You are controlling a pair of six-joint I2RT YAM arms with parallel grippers.
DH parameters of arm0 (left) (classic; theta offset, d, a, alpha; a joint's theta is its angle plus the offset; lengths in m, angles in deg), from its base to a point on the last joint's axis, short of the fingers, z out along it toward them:
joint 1: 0 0.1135 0.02 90
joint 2: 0 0 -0.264 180
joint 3: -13.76 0 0.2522 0
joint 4: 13.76 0 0.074 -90
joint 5: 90 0 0 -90
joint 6: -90 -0.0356 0 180
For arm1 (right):
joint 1: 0 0.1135 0.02 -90
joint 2: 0 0 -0.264 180
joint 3: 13.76 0 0.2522 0
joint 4: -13.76 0 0.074 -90
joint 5: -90 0 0 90
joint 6: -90 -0.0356 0 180
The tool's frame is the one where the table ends.
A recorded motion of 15 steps. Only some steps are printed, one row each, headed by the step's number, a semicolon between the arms.
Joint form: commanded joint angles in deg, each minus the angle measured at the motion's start. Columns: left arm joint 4, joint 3, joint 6, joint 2, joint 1, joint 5; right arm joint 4, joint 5, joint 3, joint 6, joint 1, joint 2.
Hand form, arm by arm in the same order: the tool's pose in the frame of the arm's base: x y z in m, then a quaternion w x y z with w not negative. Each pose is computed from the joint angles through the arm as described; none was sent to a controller.
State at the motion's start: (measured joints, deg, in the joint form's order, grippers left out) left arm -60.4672 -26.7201 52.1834 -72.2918 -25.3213 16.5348; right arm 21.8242 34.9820 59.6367 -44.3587 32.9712 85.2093
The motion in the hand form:
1: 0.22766 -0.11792 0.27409 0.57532 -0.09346 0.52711 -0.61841; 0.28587 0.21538 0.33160 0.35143 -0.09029 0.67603 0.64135
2: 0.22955 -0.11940 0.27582 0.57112 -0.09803 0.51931 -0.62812; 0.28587 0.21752 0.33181 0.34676 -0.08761 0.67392 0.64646
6: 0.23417 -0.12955 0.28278 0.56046 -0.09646 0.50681 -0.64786; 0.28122 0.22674 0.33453 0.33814 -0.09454 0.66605 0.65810
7: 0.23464 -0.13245 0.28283 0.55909 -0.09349 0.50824 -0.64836; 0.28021 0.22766 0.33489 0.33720 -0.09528 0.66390 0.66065
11: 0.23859 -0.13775 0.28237 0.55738 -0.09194 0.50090 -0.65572; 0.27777 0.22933 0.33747 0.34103 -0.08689 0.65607 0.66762
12: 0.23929 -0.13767 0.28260 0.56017 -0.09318 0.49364 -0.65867; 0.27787 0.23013 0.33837 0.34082 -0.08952 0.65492 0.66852
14: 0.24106 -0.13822 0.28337 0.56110 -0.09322 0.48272 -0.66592; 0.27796 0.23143 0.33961 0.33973 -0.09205 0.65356 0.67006
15: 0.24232 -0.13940 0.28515 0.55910 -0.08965 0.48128 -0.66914; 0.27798 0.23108 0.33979 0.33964 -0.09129 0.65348 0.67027
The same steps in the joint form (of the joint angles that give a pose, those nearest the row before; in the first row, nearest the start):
1: -12.94 0.08 9.68 -2.07 -0.69 -6.60; 9.28 0.09 1.61 -12.12 0.75 2.25
2: -14.11 -0.52 11.08 -2.91 -0.82 -6.78; 9.91 0.10 1.78 -13.11 1.03 2.59
6: -15.29 -3.05 12.76 -4.94 -2.39 -7.13; 11.14 0.09 2.33 -14.20 2.66 3.06
7: -15.21 -3.41 12.45 -5.34 -2.89 -7.17; 11.60 0.10 2.24 -14.49 2.87 3.05
11: -17.33 -4.45 12.90 -7.50 -3.51 -7.43; 13.20 -1.19 2.01 -15.84 3.42 2.88
12: -18.72 -4.54 13.19 -8.07 -3.46 -7.73; 13.22 -0.99 2.27 -15.76 3.50 3.00
14: -20.81 -4.96 13.96 -9.15 -3.39 -7.78; 13.23 -0.79 2.65 -15.80 3.64 3.18
15: -20.83 -5.54 14.17 -9.43 -3.42 -7.31; 13.23 -0.80 2.63 -15.90 3.59 3.13

